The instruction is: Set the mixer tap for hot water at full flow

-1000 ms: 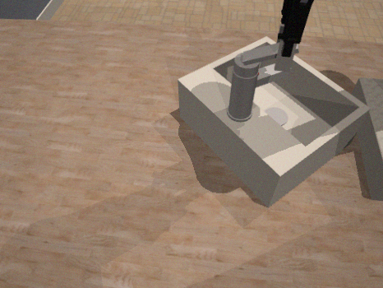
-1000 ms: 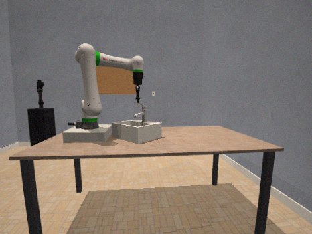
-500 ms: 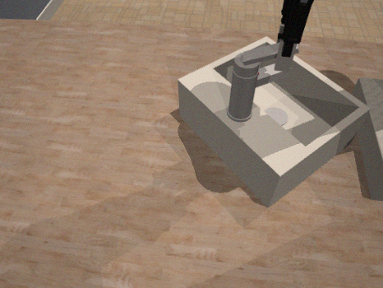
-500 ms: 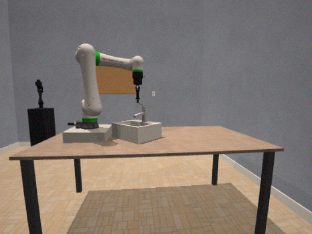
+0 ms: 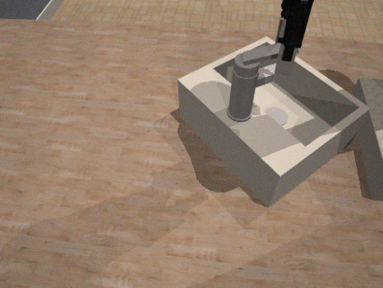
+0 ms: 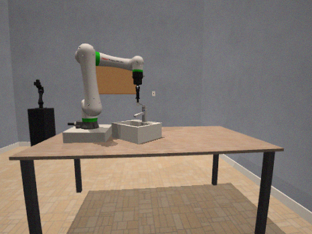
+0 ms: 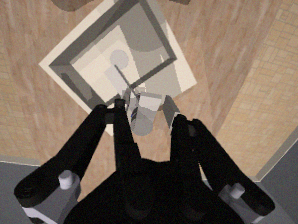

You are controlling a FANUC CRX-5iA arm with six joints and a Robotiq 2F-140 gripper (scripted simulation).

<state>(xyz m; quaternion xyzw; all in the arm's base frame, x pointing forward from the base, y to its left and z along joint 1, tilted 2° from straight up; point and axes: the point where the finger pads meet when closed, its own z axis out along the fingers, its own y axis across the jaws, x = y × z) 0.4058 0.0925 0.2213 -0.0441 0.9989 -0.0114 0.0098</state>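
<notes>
Now: the flat lever 20 mm ahead of my hand and 10 mm below it. Round my hand: sink basin: 10 mm behind, 80 mm to the right, 260 mm below; then grey mixer tap: 40 mm ahead, 10 mm to the right, 60 mm below.
</notes>
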